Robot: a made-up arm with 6 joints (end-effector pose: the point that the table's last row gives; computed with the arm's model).
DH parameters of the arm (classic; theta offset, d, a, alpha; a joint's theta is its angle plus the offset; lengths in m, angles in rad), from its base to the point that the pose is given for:
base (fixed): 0 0.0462 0 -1.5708
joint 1: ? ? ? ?
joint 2: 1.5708 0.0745 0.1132 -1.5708
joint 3: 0 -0.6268 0.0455 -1.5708
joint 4: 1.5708 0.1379 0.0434 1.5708
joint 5: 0 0.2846 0.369 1.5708
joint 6: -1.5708 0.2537 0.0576 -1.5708
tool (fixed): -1.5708 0.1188 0 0
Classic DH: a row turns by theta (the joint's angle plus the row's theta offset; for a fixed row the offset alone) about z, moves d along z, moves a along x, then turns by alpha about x.
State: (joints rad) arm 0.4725 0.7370 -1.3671 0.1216 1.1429 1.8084
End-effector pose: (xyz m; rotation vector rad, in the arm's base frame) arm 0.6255 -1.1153 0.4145 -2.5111 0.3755 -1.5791
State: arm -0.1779 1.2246 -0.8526 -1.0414 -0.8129 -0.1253
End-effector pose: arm 0.4979 -0.4550 0.4731 1.2711 0.0936 1.9081
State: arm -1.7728 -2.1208 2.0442 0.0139 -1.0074 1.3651
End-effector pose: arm 0.0708 0.7917 -0.4330 -0.6309 2.5622 -0.2338
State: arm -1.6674 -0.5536 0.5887 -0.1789 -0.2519 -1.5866
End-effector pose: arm -1.1507 0.1539 0.0194 -0.8969 -0.6406 -1.6726
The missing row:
joint 1: -1.5708 0.0623 0.1787 -1.5708
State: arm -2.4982 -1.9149 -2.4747 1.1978 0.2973 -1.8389
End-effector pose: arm -0.0062 1.0469 -0.1221 1.9639 0.1306 -0.2559
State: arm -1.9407 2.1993 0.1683 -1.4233 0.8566 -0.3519
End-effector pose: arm 0.7354 0.0285 -0.0355 2.4730 0.4611 1.3494
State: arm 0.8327 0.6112 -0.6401 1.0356 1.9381 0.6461
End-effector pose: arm 0.1633 -0.9890 0.7526 0.8807 -1.3406 1.0306
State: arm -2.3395 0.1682 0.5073 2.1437 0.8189 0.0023
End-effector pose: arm -0.5976 0.4924 -0.4467 -1.4217 -1.4768 -1.7359
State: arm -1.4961 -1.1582 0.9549 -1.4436 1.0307 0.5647
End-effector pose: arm -0.4793 0.3836 -0.5851 -0.2855 2.6910 -0.5173
